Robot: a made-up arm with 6 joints.
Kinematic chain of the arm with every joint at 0, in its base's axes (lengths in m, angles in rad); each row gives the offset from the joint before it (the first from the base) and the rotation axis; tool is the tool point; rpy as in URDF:
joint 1: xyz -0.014 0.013 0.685 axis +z
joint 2: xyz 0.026 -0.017 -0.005 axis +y
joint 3: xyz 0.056 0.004 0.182 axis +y
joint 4: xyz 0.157 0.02 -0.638 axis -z
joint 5: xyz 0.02 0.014 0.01 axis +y
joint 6: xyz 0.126 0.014 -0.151 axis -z
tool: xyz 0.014 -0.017 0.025 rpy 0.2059 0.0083 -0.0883
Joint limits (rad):
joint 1: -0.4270..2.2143
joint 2: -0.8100..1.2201
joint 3: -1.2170..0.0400
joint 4: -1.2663..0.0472
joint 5: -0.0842..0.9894
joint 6: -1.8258..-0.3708
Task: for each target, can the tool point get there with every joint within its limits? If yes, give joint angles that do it. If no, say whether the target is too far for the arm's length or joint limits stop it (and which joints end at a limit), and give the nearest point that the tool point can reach.
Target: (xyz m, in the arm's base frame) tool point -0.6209 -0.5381 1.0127
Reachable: no: joint limits stop it (at a limit: joint 2, joint 3, joint 4, joint 5, joint 6) | nearest point -0.4023 -0.3396 0.3360 | short by 0.738 m
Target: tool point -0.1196 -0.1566 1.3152
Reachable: no: joint limits stop it (at a limit: joint 1, joint 2, joint 3, joint 4, joint 5, joint 6) | nearest point 0.4037 -0.1595 1.4715 | short by 0.546 m
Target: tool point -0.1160 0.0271 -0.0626
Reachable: yes | joints 2.0143 0.8481 -0.4521 -0.9389 0.5494 -0.7153
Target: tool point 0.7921 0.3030 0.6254
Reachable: yes | joints 0.2957 -0.1320 -0.9747 -1.0659 0.8489 -1.0476
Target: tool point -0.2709 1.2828 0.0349
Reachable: no: too far | nearest point -0.1807 0.8370 0.2660 | short by 0.510 m
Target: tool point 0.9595 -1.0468 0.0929
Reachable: no: too far | nearest point 0.7726 -0.3249 0.3049 | short by 0.775 m
